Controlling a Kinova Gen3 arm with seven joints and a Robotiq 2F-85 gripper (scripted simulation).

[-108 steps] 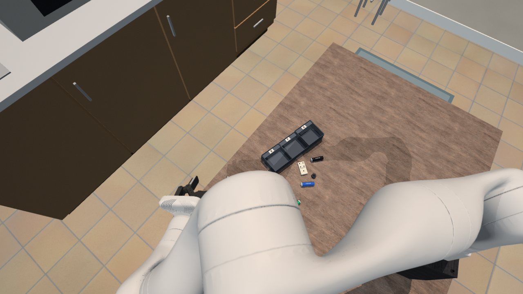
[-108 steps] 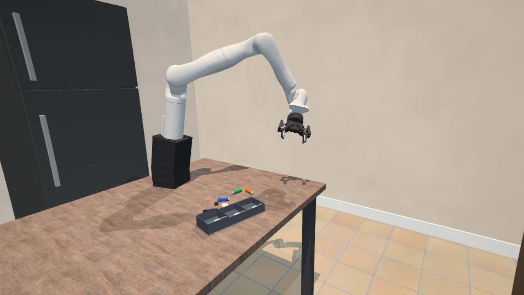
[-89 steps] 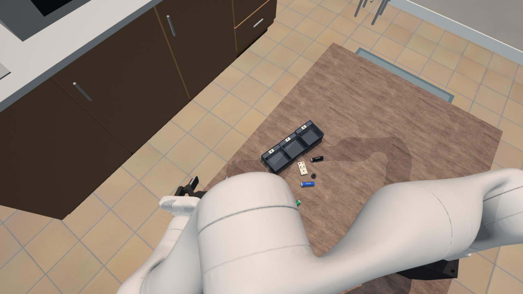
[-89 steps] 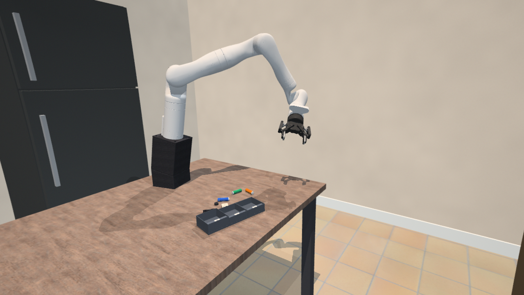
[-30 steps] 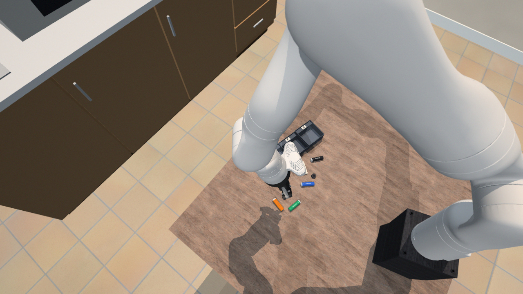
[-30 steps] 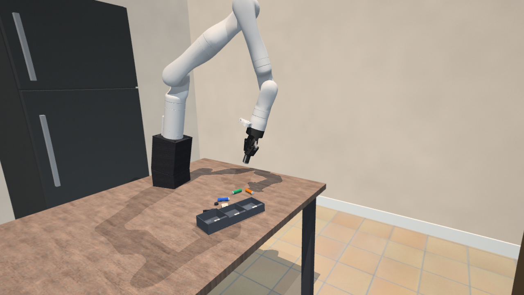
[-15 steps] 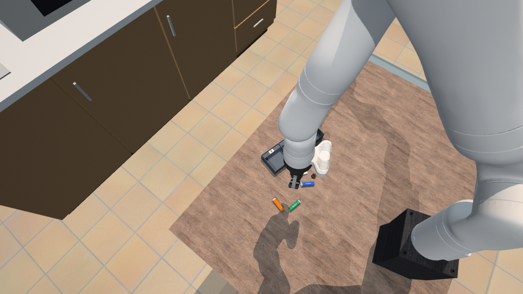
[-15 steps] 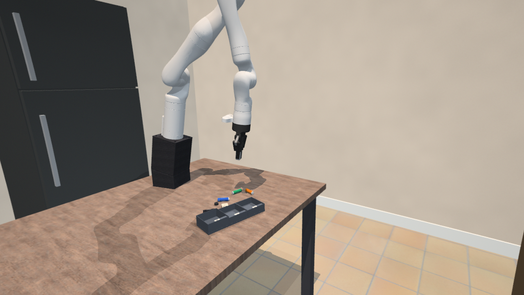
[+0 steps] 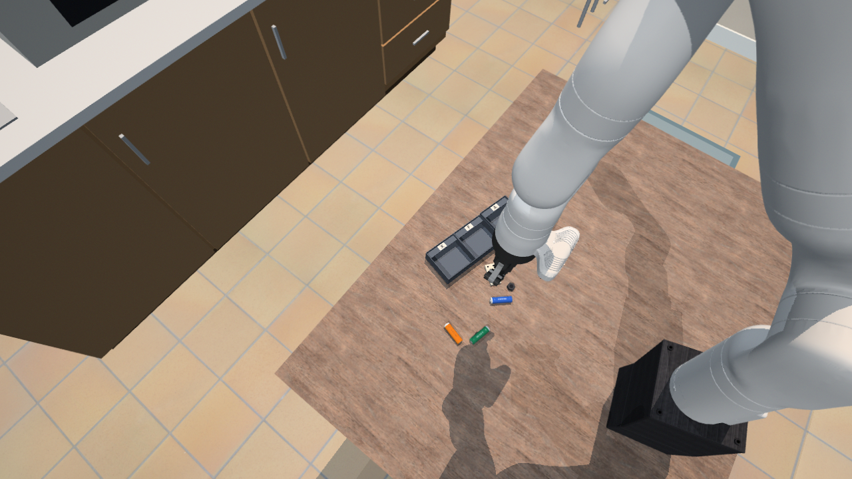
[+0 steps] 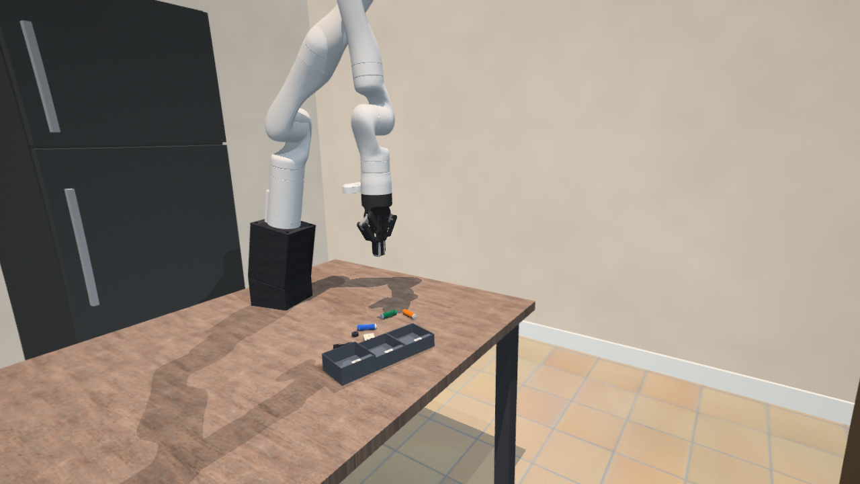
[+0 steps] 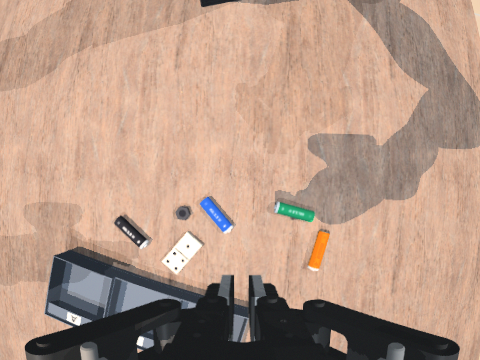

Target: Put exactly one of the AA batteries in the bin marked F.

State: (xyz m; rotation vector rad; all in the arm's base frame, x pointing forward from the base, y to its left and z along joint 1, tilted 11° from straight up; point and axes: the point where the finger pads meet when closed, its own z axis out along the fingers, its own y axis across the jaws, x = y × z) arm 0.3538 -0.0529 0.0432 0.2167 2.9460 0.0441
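Now: the dark bin row 20 cm below my hand, 14 cm to the right of it and 8 cm ahead of it. From my hand the other things lie so: green battery (21 cm below, 7 cm to the left, 2 cm behind); blue battery (21 cm below, 3 cm behind, 2 cm to the right); white domino (21 cm below, 8 cm to the right, 1 cm ahead).
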